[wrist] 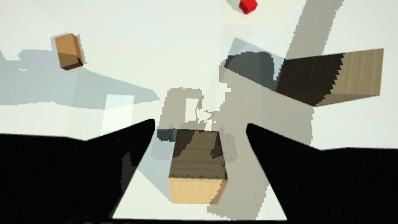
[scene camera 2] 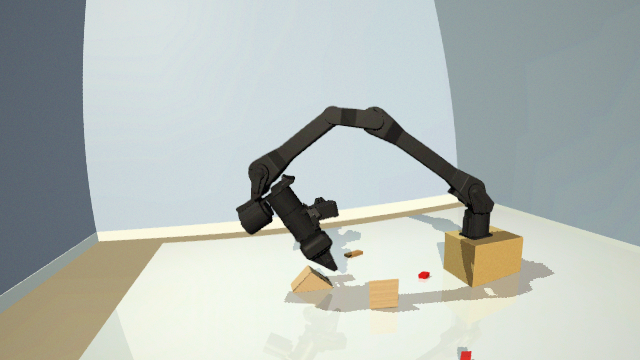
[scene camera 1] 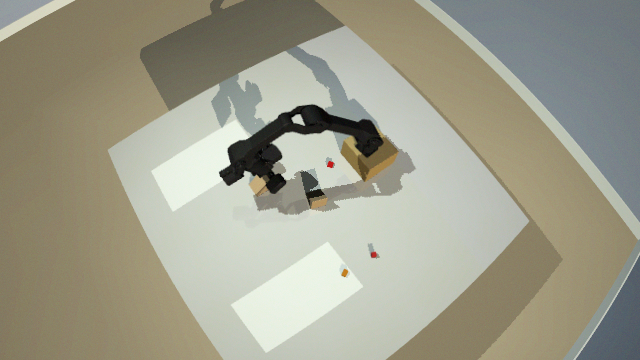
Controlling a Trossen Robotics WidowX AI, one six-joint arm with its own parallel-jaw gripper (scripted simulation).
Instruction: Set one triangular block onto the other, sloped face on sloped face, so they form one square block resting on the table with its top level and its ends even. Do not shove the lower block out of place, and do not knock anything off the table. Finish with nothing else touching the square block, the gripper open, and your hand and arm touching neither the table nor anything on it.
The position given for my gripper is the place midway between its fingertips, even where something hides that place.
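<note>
My gripper (scene camera 2: 331, 264) open, holding nothing. Gripper visible too in scene camera 1 (scene camera 1: 274, 171), and in the wrist view (wrist: 201, 125).
</note>
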